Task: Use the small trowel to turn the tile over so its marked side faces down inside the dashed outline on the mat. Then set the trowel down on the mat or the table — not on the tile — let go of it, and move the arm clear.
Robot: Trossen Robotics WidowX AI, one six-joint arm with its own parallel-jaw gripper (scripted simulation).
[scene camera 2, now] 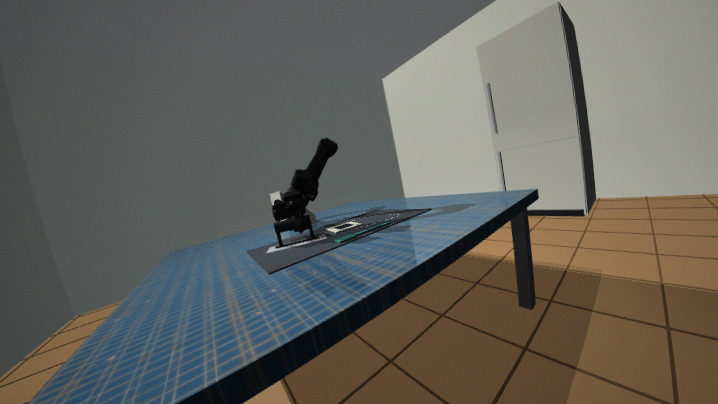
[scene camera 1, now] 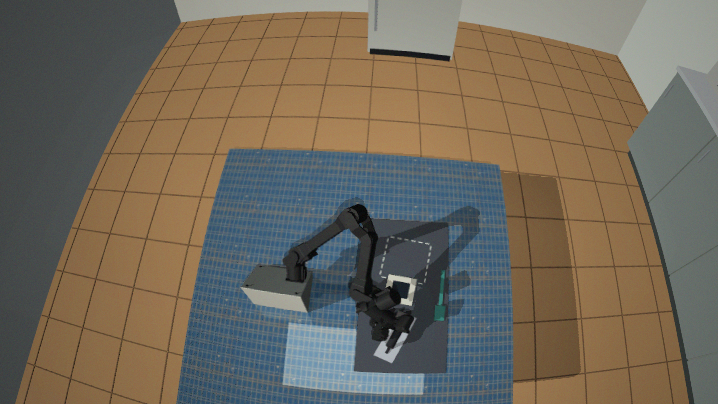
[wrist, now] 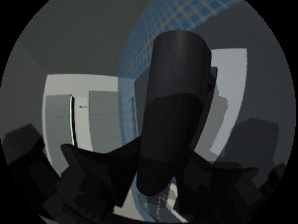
Labels:
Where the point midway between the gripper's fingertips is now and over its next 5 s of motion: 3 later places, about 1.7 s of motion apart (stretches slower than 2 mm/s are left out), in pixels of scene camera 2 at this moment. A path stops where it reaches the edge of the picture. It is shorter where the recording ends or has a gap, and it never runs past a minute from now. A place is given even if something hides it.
My gripper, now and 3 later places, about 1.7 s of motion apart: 300, 230; 305, 218; 319, 220; 344, 202

